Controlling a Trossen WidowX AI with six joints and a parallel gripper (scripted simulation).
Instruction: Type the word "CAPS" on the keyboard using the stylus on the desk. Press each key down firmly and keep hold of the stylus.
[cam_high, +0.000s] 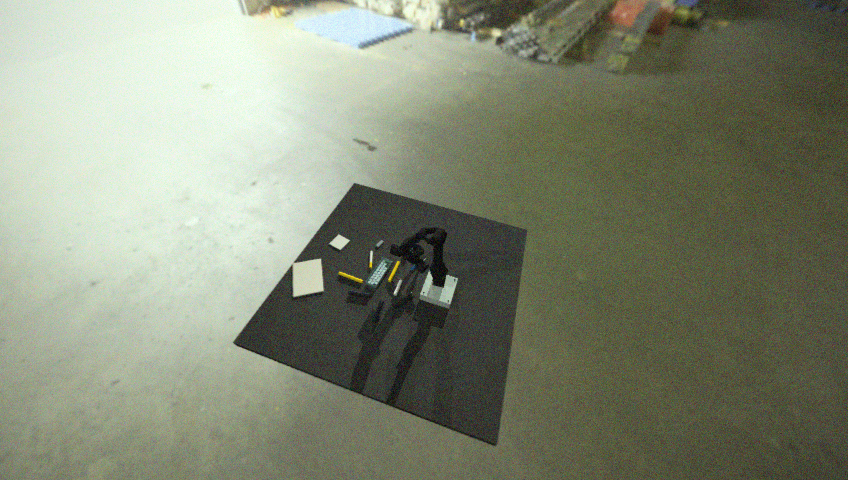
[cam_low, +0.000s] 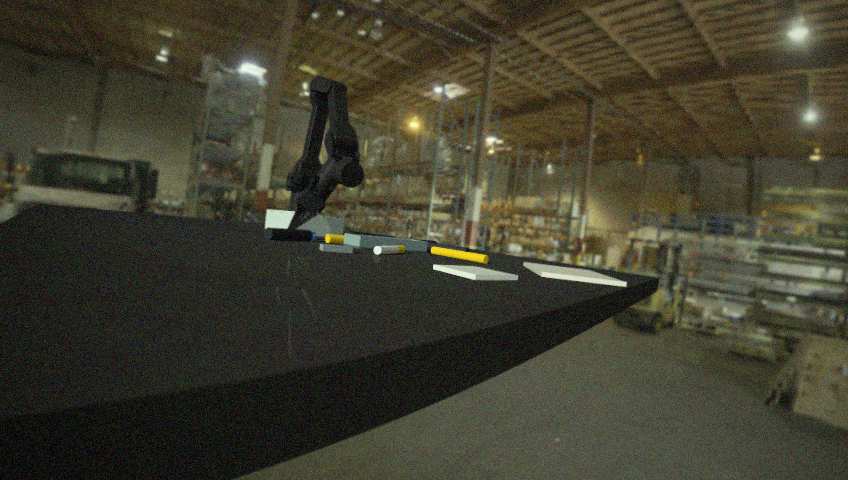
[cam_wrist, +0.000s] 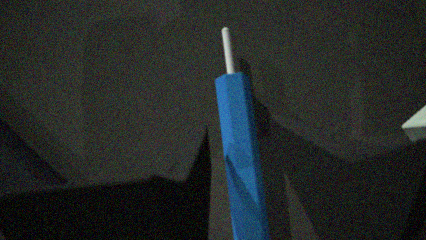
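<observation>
My gripper tip is now 280 mm short of the white marker, 60 mm to the right of it and 10 mm above it. From my gripper tip the other things lie so: blue stylus 10 mm behind, 10 mm to the right, 10 mm below; then yellow cylinder 350 mm ahead, 200 mm to the left, 10 mm below.
</observation>
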